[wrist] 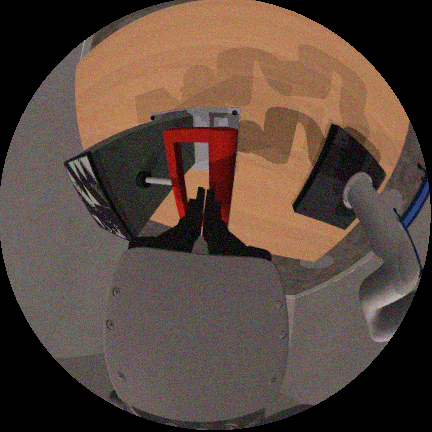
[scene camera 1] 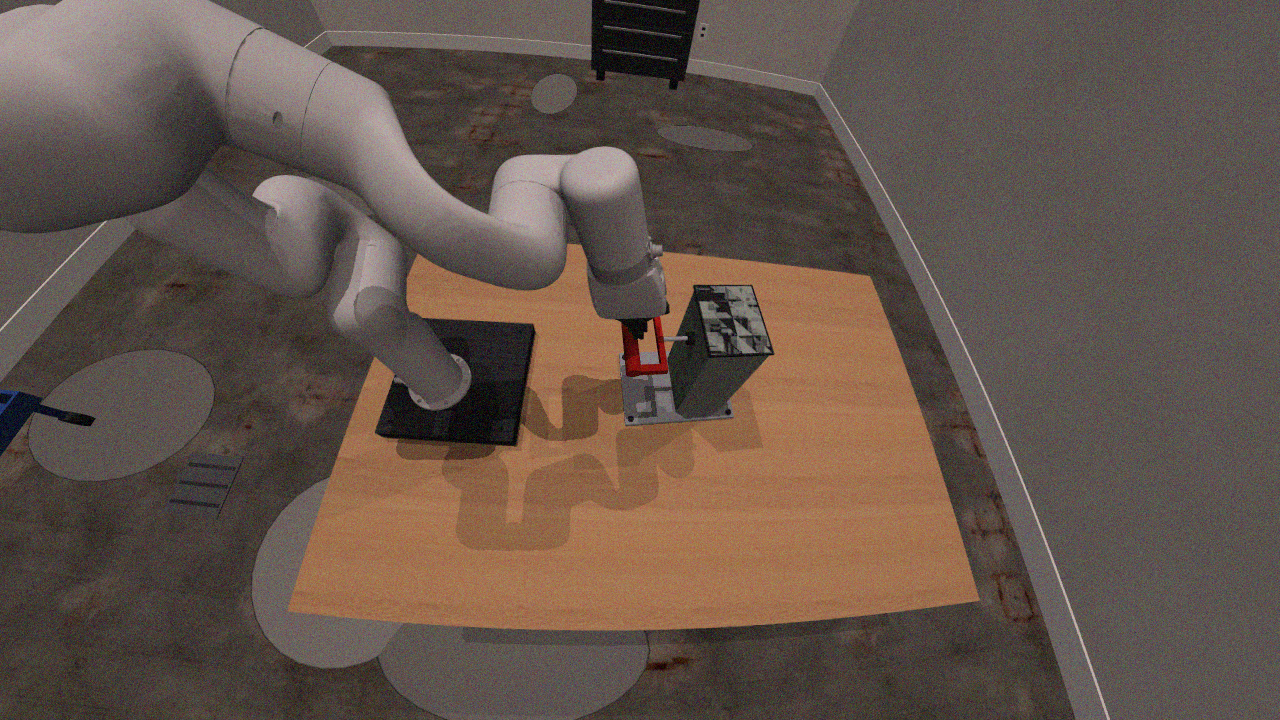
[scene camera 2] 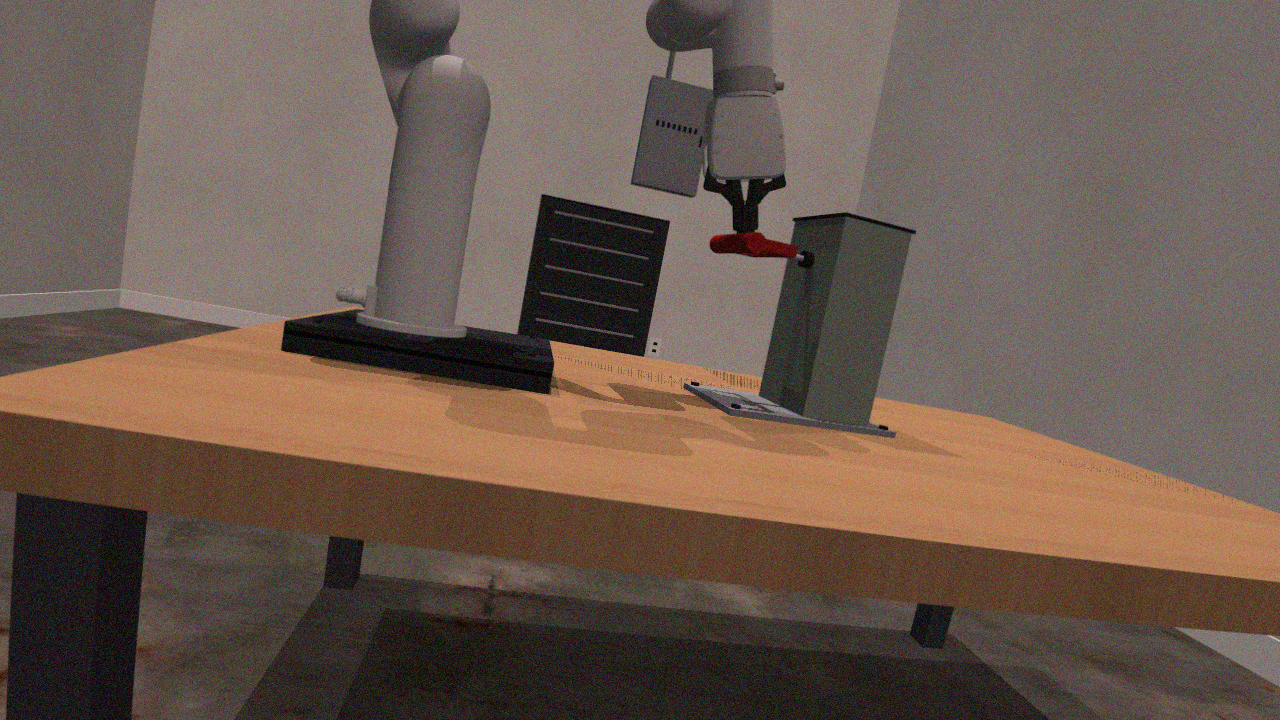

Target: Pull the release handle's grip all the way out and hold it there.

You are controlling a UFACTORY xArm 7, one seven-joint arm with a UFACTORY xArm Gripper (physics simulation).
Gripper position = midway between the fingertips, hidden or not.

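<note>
You can see the gripper (scene camera 2: pixel 745 236), (scene camera 1: pixel 639 332), (wrist: pixel 204 198), and there's also a grey base plate (scene camera 1: pixel 647 399), (scene camera 2: pixel 735 403).
</note>
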